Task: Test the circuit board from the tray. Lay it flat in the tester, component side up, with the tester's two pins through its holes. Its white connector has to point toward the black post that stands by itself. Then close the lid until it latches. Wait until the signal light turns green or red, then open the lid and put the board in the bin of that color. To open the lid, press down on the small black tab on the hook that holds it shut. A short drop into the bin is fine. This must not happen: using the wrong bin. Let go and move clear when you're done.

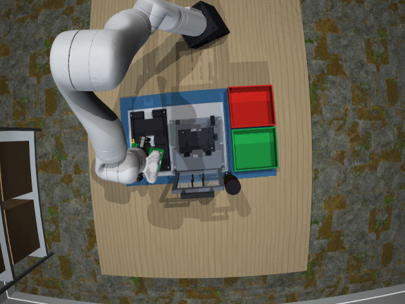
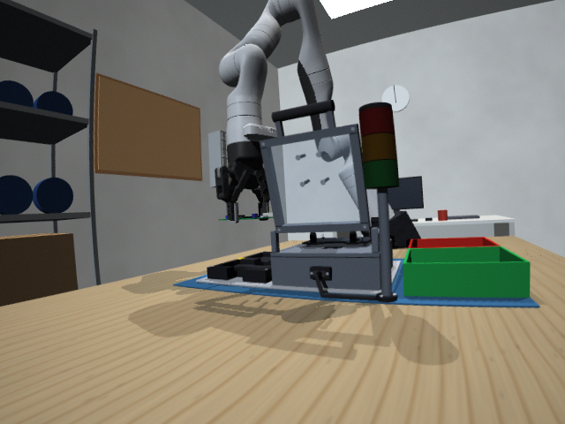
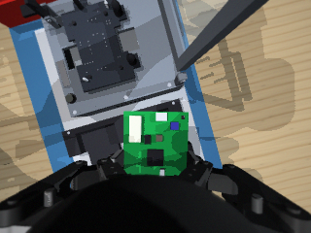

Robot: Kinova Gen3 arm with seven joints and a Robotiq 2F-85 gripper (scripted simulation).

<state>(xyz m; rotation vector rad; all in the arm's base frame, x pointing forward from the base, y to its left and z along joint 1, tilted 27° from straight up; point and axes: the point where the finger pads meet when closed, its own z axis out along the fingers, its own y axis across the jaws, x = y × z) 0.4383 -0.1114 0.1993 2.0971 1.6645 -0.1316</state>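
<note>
The green circuit board is right at my hand. Round my hand: black hook: 11 cm behind, 22 cm to the left, 3 cm below; clear lid: 8 cm ahead, 17 cm to the left, 6 cm above; green bin: 37 cm to the left, 11 cm below.
</note>
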